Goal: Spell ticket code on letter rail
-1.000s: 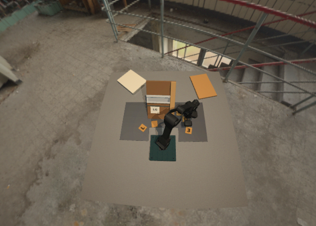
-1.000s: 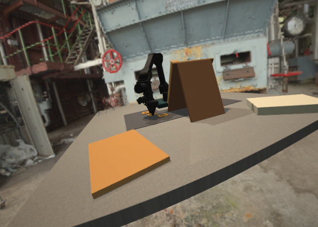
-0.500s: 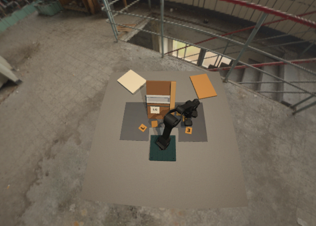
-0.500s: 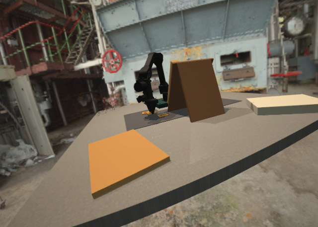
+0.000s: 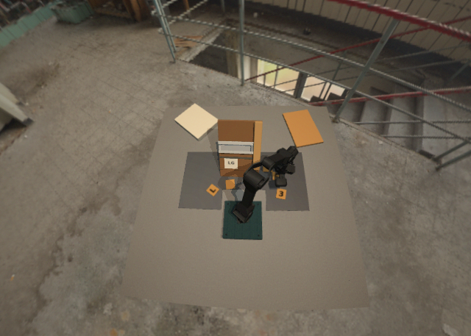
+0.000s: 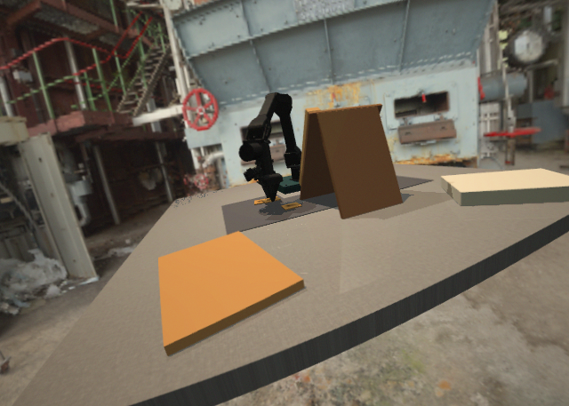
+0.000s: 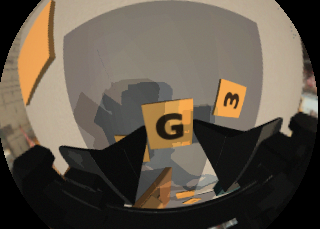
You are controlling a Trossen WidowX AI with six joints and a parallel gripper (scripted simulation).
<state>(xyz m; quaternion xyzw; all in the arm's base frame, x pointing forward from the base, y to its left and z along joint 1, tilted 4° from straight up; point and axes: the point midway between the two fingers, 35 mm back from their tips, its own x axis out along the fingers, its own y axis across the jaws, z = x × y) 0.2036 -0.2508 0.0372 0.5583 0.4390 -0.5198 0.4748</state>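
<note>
Now: gripper tip 7 cm short of the 7 tile, 4 cm to the right of it and 2 cm above it. From my gripper tip the other things lie so: orange tile marked g: right at my gripper tip; dark mat: 21 cm to the left, 3 cm below, 1 cm behind; 3 tile: 11 cm behind, 2 cm below.
</note>
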